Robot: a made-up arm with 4 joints.
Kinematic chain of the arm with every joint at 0, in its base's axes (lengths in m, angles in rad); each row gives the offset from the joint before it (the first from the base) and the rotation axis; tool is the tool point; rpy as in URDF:
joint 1: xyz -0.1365 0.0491 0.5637 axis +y
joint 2: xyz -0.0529 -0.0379 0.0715 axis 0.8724 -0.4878 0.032
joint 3: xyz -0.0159 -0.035 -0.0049 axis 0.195 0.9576 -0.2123
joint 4: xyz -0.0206 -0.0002 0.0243 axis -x
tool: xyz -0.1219 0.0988 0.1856 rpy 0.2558 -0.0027 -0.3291
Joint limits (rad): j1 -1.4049..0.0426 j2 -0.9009..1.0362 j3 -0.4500..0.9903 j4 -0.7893..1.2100
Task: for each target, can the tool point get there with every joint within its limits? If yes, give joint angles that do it. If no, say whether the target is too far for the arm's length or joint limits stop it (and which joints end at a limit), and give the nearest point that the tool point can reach.
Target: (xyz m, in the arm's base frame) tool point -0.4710 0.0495 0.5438
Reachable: yes | joints -0.8026 0.6469 0.0961 0.4470
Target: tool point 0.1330 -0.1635 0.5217
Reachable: no: joint limits stop it (at a limit: joint 1, joint 2, joint 3, joint 4) | nearest point -0.1913 -0.2660 0.6818 | short by 0.376 m
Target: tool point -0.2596 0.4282 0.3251
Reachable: no: too far | nearest point -0.2652 0.2277 0.4112 | short by 0.218 m
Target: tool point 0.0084 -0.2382 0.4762
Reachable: no: joint limits stop it (at a limit: joint 1, joint 2, joint 3, joint 4) | nearest point -0.2604 -0.2660 0.5238 | short by 0.274 m
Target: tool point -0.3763 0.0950 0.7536
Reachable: yes | joints -0.5073 0.3912 0.7194 0.7074
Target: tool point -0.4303 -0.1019 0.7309
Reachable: yes | joints -0.6599 0.2531 0.4614 -0.5198
